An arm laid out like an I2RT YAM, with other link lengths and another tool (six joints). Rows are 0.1 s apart.
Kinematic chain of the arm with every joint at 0, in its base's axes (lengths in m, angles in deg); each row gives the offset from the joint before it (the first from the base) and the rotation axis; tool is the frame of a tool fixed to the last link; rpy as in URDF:
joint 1: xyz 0 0 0.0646 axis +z
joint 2: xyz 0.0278 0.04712 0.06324 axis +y
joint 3: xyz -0.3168 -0.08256 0 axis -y
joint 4: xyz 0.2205 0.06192 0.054 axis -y
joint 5: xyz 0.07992 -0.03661 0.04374 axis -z
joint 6: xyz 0.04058 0 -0.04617 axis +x
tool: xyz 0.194 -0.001 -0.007 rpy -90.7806 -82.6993 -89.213
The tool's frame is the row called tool.
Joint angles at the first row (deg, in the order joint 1, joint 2, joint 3, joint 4, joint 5, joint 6):
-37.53 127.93 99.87 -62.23 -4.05 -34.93
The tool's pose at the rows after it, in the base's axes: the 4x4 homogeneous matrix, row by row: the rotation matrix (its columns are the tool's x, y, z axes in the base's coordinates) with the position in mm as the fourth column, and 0 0 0 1 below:
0.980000 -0.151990 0.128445 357.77; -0.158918 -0.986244 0.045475 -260.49; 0.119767 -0.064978 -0.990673 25.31; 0 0 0 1
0.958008 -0.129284 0.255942 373.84; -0.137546 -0.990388 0.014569 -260.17; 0.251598 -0.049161 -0.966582 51.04; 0 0 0 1
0.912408 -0.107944 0.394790 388.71; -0.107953 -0.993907 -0.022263 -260.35; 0.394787 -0.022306 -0.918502 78.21; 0 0 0 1
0.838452 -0.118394 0.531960 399.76; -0.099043 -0.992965 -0.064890 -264.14; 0.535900 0.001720 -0.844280 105.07; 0 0 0 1
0.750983 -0.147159 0.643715 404.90; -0.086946 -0.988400 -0.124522 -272.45; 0.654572 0.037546 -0.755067 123.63; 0 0 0 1
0.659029 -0.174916 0.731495 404.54; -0.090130 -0.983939 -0.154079 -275.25; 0.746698 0.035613 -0.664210 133.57; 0 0 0 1
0.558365 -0.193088 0.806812 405.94; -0.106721 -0.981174 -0.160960 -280.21; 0.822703 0.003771 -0.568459 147.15; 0 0 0 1
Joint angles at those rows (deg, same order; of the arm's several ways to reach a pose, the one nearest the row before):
-37.62 124.03 97.04 -58.66 -6.62 -35.68
-37.96 118.45 92.47 -52.65 -9.77 -36.48
-38.58 112.39 86.33 -44.51 -13.27 -37.13
-39.89 106.53 79.17 -34.50 -16.99 -36.13
-41.41 101.62 70.45 -21.93 -19.46 -34.50
-43.31 98.20 61.62 -9.47 -22.98 -32.08
-45.79 96.74 55.84 1.03 -27.82 -28.86

